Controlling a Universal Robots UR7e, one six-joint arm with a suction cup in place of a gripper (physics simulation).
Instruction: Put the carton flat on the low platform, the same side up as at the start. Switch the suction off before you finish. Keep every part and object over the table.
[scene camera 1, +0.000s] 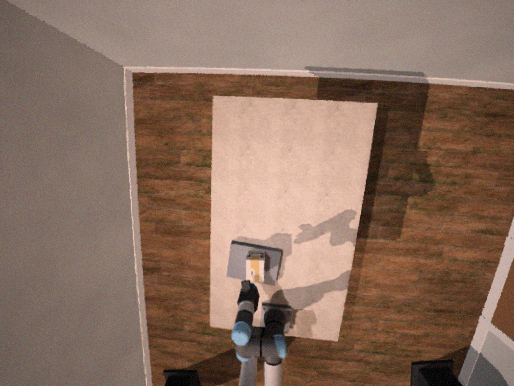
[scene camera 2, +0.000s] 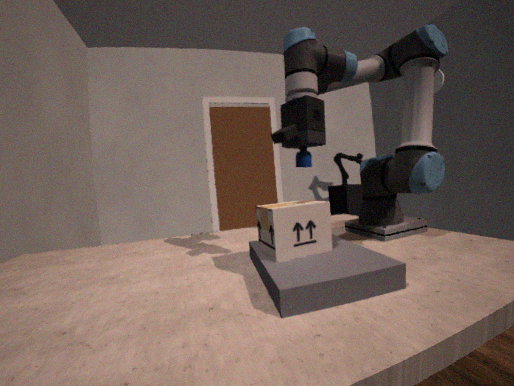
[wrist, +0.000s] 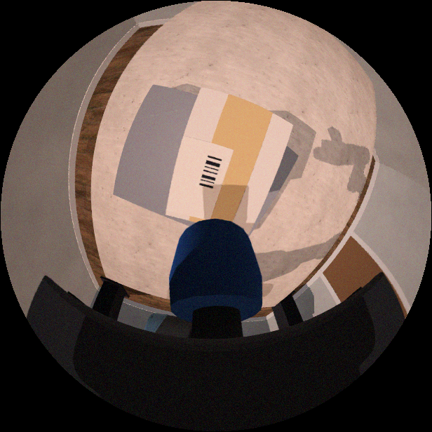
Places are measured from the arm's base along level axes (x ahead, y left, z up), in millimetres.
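Pixels of known places: hand at its tool point: (scene camera 1: 251, 285) (scene camera 2: 303, 166); arm's base at its link origin: (scene camera 1: 274, 318) (scene camera 2: 380, 221).
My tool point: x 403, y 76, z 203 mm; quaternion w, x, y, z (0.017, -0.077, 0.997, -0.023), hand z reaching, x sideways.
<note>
For each thing: its middle in the pictures, then the offset to it from my tool point. Level surfaces: height alone.
- white carton at the middle of its body: (scene camera 2: 293, 227) (scene camera 1: 255, 266) 33 mm ahead, 16 mm right, 140 mm down
- low grey platform at the middle of its body: (scene camera 2: 310, 260) (scene camera 1: 253, 263) 10 mm ahead, 12 mm left, 220 mm down
- pale table at its surface level: 244 mm down
The white carton (scene camera 1: 255, 270) (scene camera 2: 303, 231) (wrist: 270, 170) with a tan tape strip stands flat on the low grey platform (scene camera 1: 236, 265) (scene camera 2: 345, 292) (wrist: 150, 150). Its two printed arrows point up in scene camera 2, and a barcode label shows on its top in the wrist view. The carton sits toward one side of the platform. My gripper, the blue suction cup (scene camera 2: 304, 166) (wrist: 215, 225), hangs above the carton, with a clear gap between the cup and the carton's top. The cup is open and holds nothing. Its tip is hidden in scene camera 1.
The platform rests on the pale table (scene camera 1: 290, 165) (scene camera 2: 150, 310) (wrist: 240, 50). The arm's base (scene camera 2: 387, 227) stands behind the platform in scene camera 2. A small black arm-like object (scene camera 2: 344, 167) is farther back, near a brown door (scene camera 2: 243, 167).
</note>
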